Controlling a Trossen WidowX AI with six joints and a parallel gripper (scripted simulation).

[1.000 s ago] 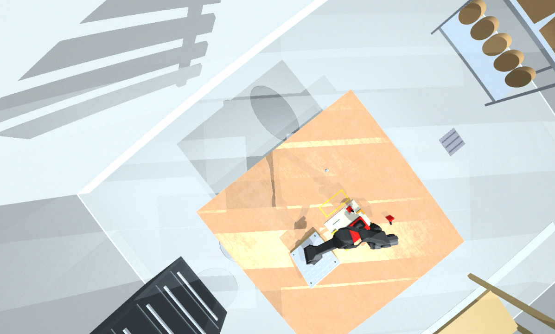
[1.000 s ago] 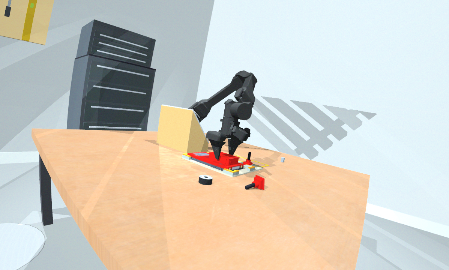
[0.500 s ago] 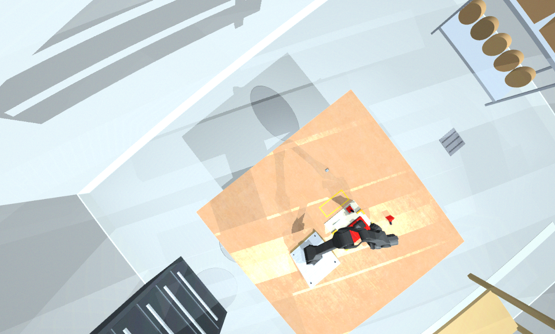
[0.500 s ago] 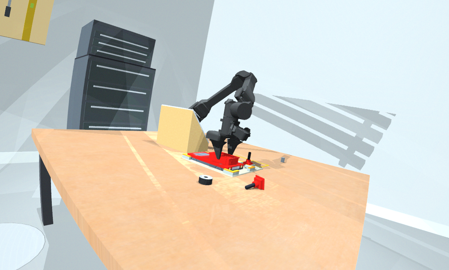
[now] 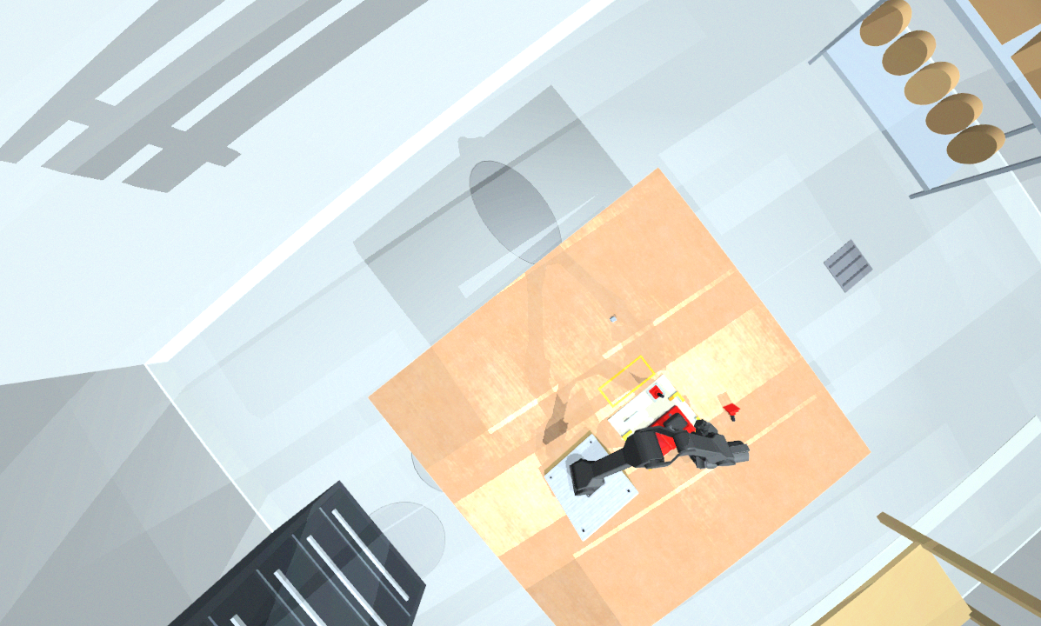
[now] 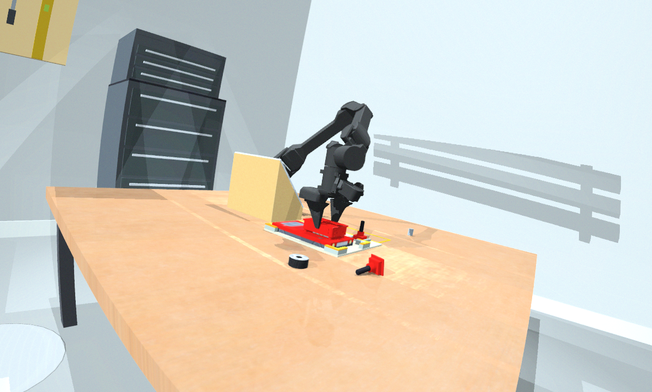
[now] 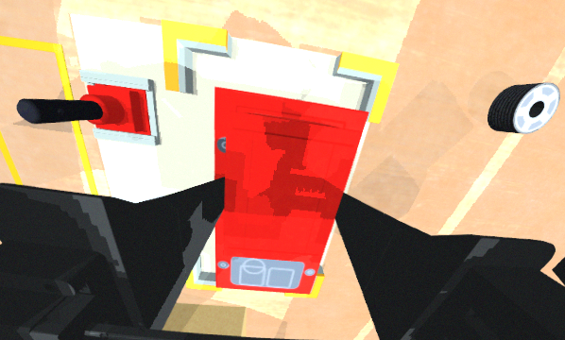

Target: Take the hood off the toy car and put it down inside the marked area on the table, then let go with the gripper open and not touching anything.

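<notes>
Right now the baseplate is 40 mm to the left of my gripper tip, 30 mm below it and 20 mm behind it. From my gripper tip the other things lie so: white cube (420 mm to the left, 100 mm ahead, 30 mm below); black wheel (200 mm to the right, 70 mm ahead, 40 mm below); red hood (right at my gripper tip).
</notes>
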